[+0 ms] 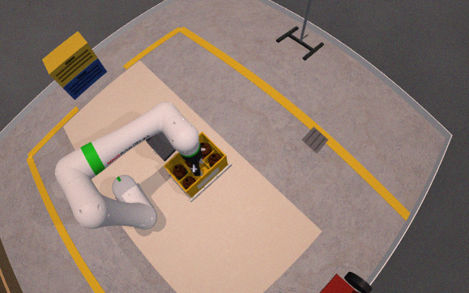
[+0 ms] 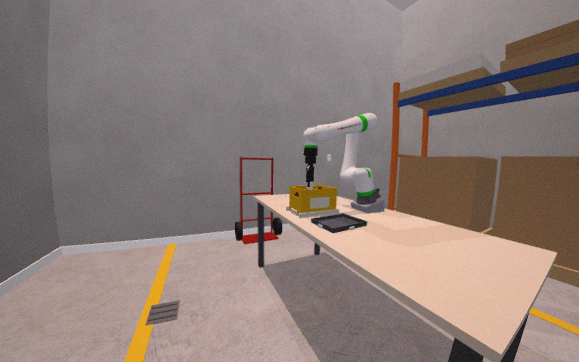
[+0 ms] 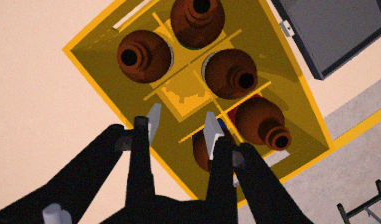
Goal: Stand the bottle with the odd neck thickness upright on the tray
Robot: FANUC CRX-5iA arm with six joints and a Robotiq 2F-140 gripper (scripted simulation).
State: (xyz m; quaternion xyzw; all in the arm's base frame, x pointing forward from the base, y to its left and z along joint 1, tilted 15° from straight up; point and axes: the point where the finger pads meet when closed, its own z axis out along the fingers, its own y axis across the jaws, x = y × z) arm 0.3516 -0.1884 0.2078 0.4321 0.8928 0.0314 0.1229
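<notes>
Right now my hand is 90 mm above the yellow crate, 40 mm to the right of it and 10 mm short of it. From my hand the other things lie so: dark tray: 330 mm to the left, 160 mm below, 40 mm ahead; brown bottle: 80 mm to the left, 80 mm below, 10 mm ahead.
</notes>
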